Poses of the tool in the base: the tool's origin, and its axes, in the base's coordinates. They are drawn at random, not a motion.
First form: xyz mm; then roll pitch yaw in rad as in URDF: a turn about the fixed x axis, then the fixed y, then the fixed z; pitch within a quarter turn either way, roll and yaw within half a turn.
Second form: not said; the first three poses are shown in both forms.
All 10 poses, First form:
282, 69, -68, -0.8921, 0.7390, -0.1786
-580, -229, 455, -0.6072, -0.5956, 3.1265
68, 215, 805, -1.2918, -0.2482, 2.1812
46, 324, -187, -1.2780, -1.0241, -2.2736
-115, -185, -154, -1.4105, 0.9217, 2.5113
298, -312, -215, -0.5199, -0.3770, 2.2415
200, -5, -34, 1.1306, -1.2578, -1.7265
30, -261, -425, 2.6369, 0.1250, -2.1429
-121, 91, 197, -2.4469, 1.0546, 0.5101
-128, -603, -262, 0.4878, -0.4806, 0.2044
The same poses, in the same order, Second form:
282, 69, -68, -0.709, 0.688, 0.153, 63.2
-580, -229, 455, 0.279, -0.289, 0.916, 169.1
68, 215, 805, -0.209, -0.638, 0.741, 128.8
46, 324, -187, -0.576, 0.306, -0.758, 176.7
-115, -185, -154, 0.503, 0.448, -0.739, 172.8
298, -312, -215, 0.060, -0.344, 0.937, 125.7
200, -5, -34, -0.131, -0.893, -0.430, 93.8
30, -261, -425, 0.478, -0.843, -0.248, 172.4
-121, 91, 197, -0.841, -0.040, 0.539, 161.0
-128, -603, -262, 0.707, -0.567, 0.422, 42.6

